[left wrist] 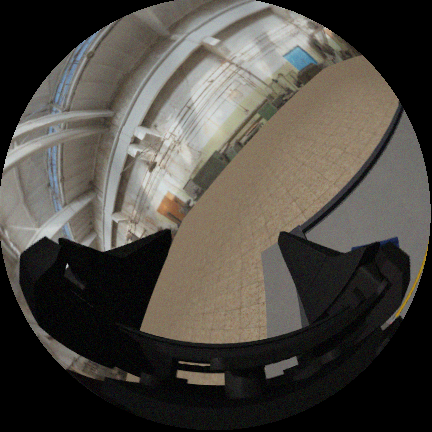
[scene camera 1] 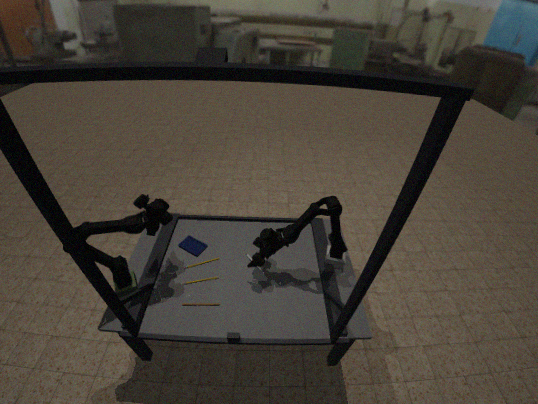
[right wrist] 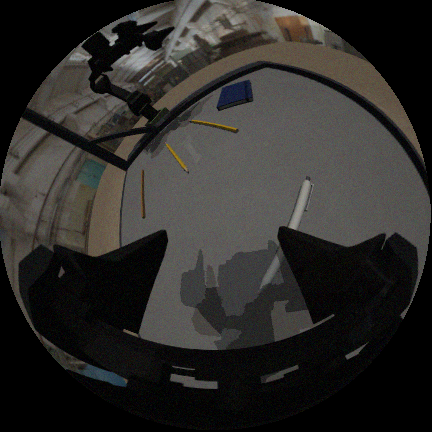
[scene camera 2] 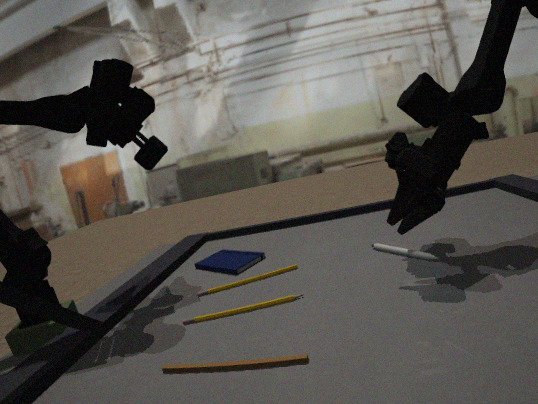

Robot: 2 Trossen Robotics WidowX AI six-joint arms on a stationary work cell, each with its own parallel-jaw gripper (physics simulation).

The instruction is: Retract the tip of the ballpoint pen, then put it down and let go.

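Frame: origin at the left arm's base, x right, y ahead, z up, level; metres.
Seen in the pictures: left gripper, between the fingertips: [left wrist: 226,236] [scene camera 2: 137,136]; right gripper, between the fingertips: [scene camera 1: 250,263] [right wrist: 223,234] [scene camera 2: 394,229]; left arm's base, origin of its link: [scene camera 1: 124,281] [right wrist: 153,115]; right arm's base, origin of its link: [scene camera 1: 336,253].
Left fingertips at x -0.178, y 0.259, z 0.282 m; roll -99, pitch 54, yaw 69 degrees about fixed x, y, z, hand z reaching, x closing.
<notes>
Offsets run from my left fingertips to a thing's top centre.
The white ballpoint pen @[dx +0.349, dy +0.373, dz -0.309 m] [scene camera 1: 249,257] [scene camera 2: 393,249] [right wrist: 300,202] lies on the grey table. In the right wrist view its dark button end points up and its clip shows on the right side; the other end lies in shadow, too dim to tell whether the tip is out. My right gripper [scene camera 2: 396,227] [right wrist: 223,234] is open and empty above the table near the pen, with one finger covering part of the pen in the right wrist view. My left gripper [left wrist: 226,236] is open and empty, raised high at the left, far from the pen.
A blue notebook @[dx +0.081, dy +0.121, dz -0.310 m] [scene camera 1: 193,245] [scene camera 2: 230,261] [right wrist: 235,95] lies at the back left. Two yellow pencils @[dx +0.218, dy +0.125, dz -0.315 m] [scene camera 2: 252,280] @[dx +0.318, dy +0.087, dz -0.314 m] [scene camera 2: 242,309] and a brown stick @[dx +0.440, dy +0.036, dz -0.315 m] [scene camera 1: 201,304] [scene camera 2: 235,364] [right wrist: 143,195] lie left of the pen in scene camera 2. Dark frame posts [scene camera 1: 405,210] [scene camera 1: 45,195] rise at the sides.
</notes>
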